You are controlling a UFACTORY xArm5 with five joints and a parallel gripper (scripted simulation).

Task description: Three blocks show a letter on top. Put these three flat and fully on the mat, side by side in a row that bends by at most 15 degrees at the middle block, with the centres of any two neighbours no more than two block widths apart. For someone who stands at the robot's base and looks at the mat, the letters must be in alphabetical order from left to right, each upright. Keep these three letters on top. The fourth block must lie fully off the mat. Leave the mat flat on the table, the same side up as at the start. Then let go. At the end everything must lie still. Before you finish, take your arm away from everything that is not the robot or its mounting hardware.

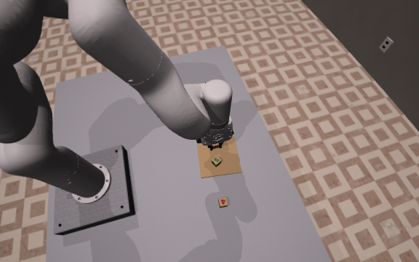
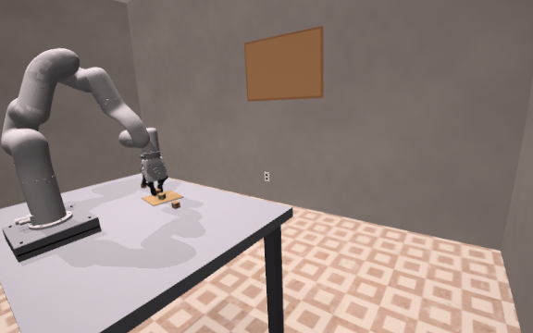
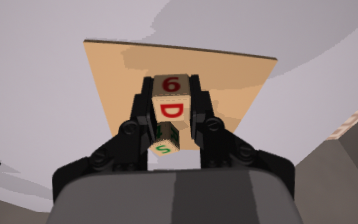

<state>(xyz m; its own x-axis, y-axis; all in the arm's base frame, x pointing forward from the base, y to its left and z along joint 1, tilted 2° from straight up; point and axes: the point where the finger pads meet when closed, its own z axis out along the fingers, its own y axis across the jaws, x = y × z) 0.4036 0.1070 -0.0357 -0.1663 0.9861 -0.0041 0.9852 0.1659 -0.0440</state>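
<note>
The wooden letter block is 10 mm below my hand. The rest, counted from my hand: tan mat: 10 mm ahead, 40 mm to the right, 30 mm below.
</note>
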